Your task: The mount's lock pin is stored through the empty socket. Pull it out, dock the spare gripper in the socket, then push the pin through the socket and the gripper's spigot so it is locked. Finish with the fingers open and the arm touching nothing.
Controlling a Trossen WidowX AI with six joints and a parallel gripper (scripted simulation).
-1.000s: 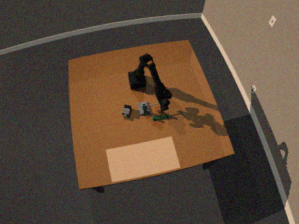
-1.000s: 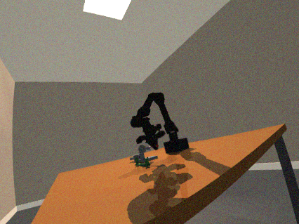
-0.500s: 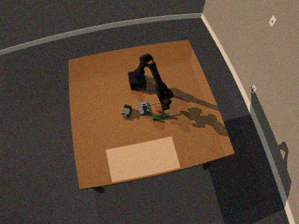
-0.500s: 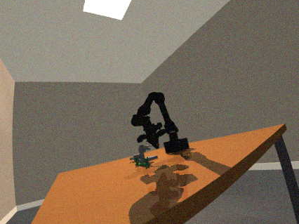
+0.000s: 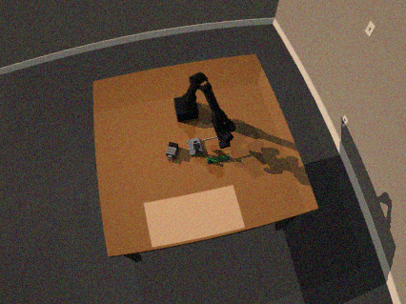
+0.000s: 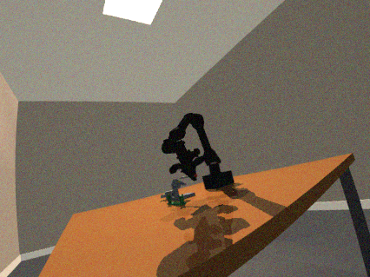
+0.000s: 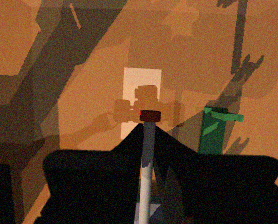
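Right now the green piece is 100 mm ahead of my gripper tip, 60 mm to the right of it and 60 mm below it. The rest, counted from my gripper tip: mount 170 mm to the right, 30 mm below, 10 mm behind; then spare gripper 320 mm to the right, 60 mm below, 20 mm behind.
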